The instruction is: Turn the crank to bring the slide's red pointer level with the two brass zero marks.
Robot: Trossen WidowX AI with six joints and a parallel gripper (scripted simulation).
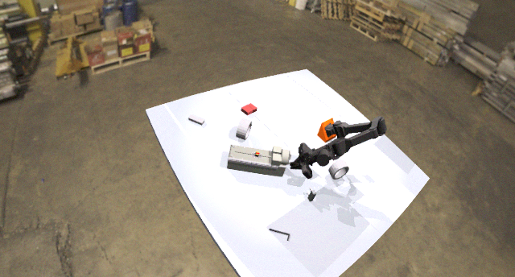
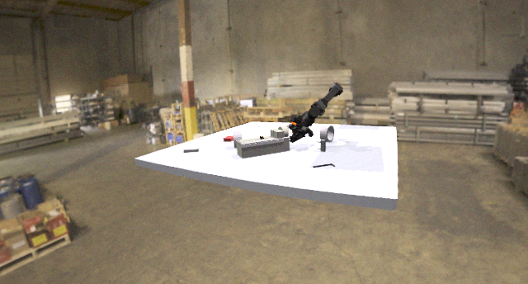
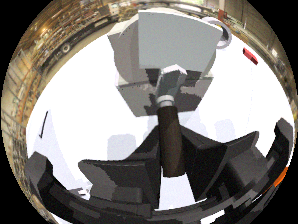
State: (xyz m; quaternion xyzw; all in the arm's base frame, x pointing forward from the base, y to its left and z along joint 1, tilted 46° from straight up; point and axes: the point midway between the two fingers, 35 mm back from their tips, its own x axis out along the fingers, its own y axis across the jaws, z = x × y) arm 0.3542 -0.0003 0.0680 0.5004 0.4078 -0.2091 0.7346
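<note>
My gripper tip is now 110 mm short of the red pointer, 120 mm to the left of it and 50 mm below it. From my gripper tip the other things lie so: hex key 270 mm ahead, 230 mm to the left, 30 mm below; then dark crank handle 10 mm behind, 10 mm to the left, 30 mm above; then small clip 40 mm ahead, 170 mm to the left.
</note>
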